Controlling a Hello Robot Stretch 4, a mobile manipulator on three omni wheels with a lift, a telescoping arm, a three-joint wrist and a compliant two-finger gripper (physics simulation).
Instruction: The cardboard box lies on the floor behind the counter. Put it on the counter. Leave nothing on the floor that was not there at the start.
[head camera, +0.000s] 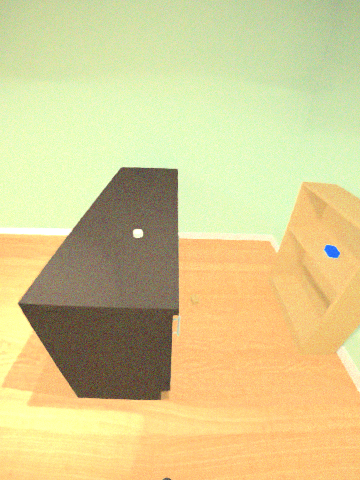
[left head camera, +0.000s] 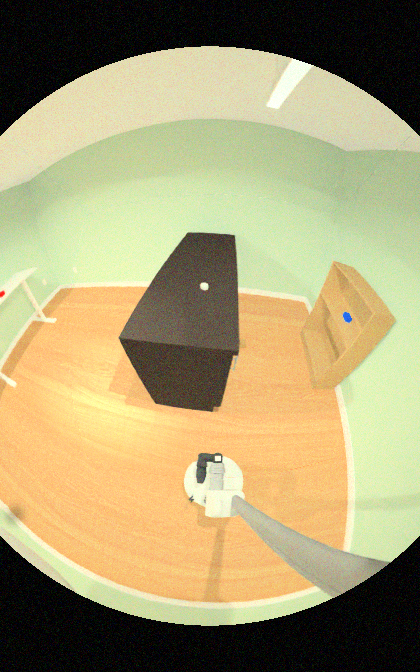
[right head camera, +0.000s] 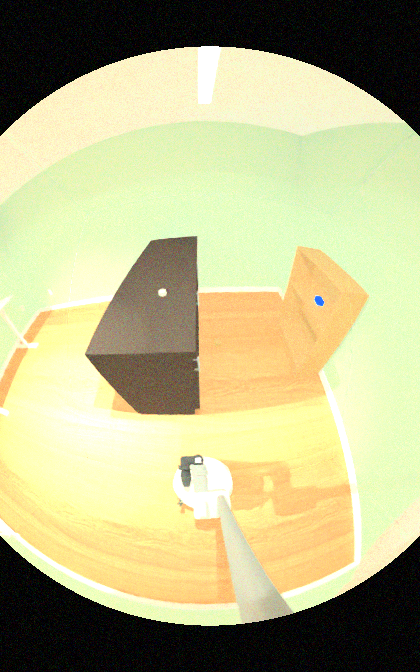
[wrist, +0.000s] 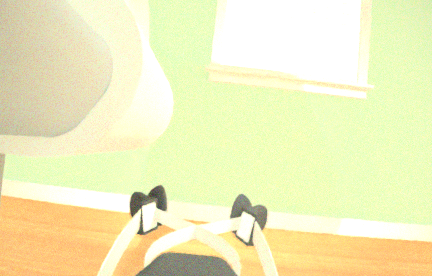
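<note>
The dark counter stands ahead, its end panel facing me. A small tan thing, which looks like the cardboard box, lies on the floor just right of the counter, on the side with the handles. It is small and blurred, and its details cannot be made out. My gripper is open, with a wide gap between the two dark fingertips, and wall and floor show between them. It is over my base, well apart from the counter and the tan thing.
A small white object sits on the counter top. A wooden shelf unit stands at the right, holding a blue object. A white table with a red object stands far left. Metal handles stick out from the counter's right side.
</note>
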